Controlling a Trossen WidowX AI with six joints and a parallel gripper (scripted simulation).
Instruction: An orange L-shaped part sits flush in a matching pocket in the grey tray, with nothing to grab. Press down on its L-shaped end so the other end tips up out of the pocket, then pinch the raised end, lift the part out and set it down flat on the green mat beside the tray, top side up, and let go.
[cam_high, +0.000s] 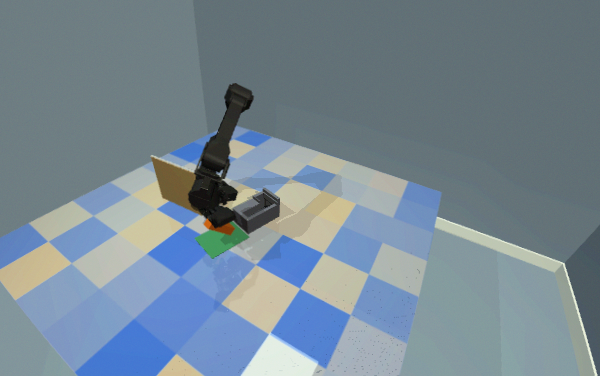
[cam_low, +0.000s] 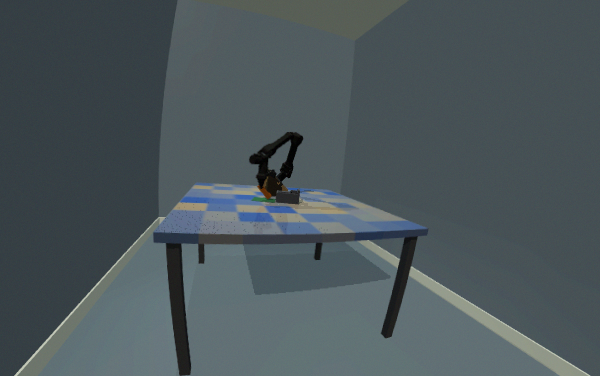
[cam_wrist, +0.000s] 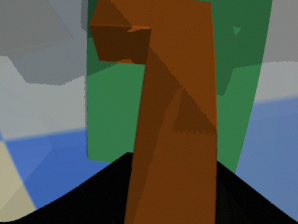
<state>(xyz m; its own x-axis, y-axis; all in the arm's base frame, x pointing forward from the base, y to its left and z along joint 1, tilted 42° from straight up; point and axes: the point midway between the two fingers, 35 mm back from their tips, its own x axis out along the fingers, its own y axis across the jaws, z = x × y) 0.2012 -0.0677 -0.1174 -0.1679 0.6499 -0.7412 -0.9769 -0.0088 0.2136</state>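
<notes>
Now: gripper tip 3 cm to the right of the orange L-shaped part, 3 cm above it and 1 cm past it. Also, from my gripper tip: green mat 9 cm below, 2 cm to the left.
</notes>
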